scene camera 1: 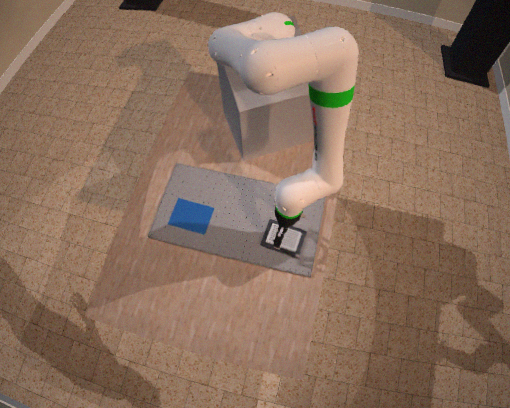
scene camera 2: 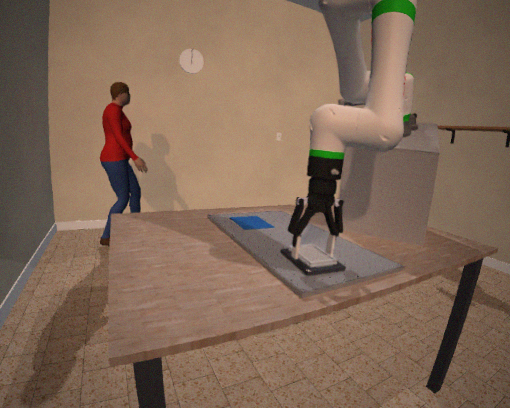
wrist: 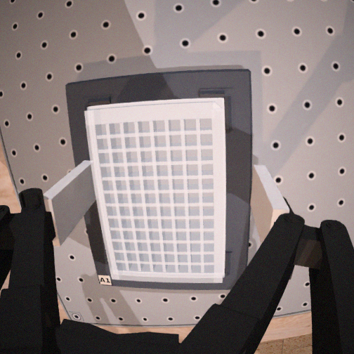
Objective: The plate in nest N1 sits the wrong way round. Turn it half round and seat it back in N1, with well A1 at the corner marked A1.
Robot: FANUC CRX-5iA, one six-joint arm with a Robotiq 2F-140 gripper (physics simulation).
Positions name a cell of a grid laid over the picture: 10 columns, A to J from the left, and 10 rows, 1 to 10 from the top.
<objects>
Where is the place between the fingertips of my gripper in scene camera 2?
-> G7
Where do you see a white well plate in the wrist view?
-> E5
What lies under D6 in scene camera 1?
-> A flat blue rectangle.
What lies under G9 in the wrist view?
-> My gripper.
</objects>
